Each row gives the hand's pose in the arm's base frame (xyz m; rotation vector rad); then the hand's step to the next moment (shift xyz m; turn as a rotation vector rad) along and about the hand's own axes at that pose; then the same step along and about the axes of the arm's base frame.
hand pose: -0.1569 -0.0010 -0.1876 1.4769 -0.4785 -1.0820
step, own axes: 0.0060 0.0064 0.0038 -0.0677 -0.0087 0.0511
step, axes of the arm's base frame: 0.0016 -0.0084 0.0043 -0.0776 0.0282 0.0213
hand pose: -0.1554 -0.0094 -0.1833 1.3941 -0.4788 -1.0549
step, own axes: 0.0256 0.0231 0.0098 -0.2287 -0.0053 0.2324
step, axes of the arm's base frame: 0.0119 -0.0299 0.0158 -0.3031 0.0584 0.1052
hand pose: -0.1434 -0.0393 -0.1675 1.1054 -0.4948 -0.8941
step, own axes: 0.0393 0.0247 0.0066 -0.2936 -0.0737 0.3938
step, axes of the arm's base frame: 0.0266 -0.0317 0.0221 -0.4839 0.0113 0.1115
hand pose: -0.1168 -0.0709 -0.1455 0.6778 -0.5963 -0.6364
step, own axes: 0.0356 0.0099 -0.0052 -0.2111 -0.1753 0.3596
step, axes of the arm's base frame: 0.0302 -0.0168 0.0141 -0.4403 -0.0953 0.0405
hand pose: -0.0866 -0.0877 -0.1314 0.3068 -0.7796 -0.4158
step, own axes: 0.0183 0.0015 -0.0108 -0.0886 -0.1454 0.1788
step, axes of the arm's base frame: 0.0199 -0.0060 0.0045 -0.2229 -0.1061 0.0060
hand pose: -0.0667 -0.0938 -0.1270 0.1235 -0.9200 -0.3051
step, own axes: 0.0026 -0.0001 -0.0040 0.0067 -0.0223 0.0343
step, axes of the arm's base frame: 0.0046 -0.0010 -0.0004 -0.0282 -0.0224 0.0205
